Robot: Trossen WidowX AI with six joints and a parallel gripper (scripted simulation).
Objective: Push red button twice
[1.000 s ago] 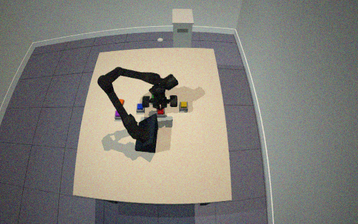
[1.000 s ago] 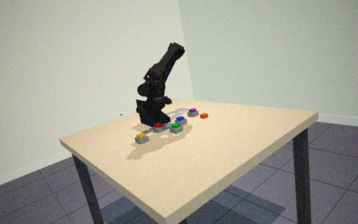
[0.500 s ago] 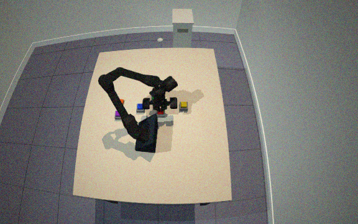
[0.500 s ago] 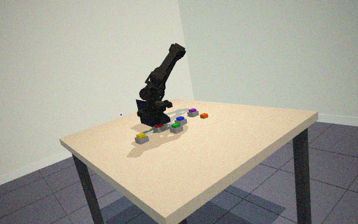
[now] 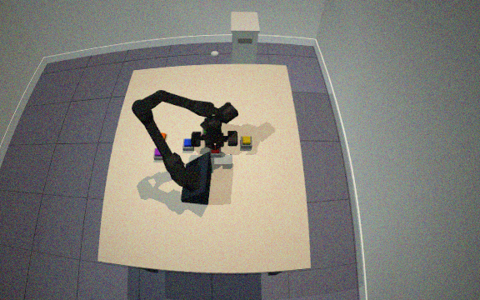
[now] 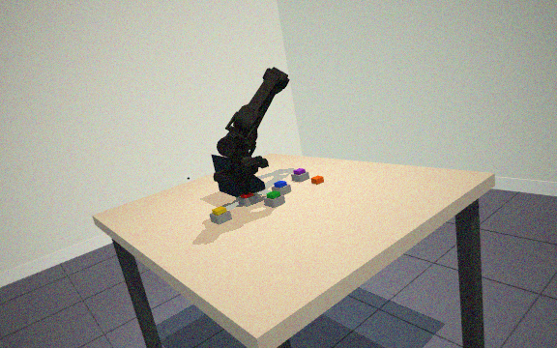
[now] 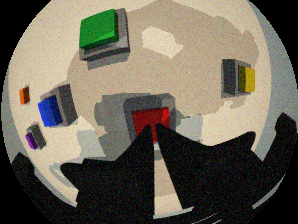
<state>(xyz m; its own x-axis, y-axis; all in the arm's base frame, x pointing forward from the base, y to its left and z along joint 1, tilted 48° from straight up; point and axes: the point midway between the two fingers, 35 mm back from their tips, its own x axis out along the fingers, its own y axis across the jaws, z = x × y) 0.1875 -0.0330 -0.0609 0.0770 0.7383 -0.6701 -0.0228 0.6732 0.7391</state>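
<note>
Right now the red button is 1 cm below my gripper tip. Round my gripper tip: green button (10 cm ahead, 4 cm to the left); yellow button (13 cm to the right, 5 cm ahead); blue button (12 cm to the left, 3 cm ahead).
</note>
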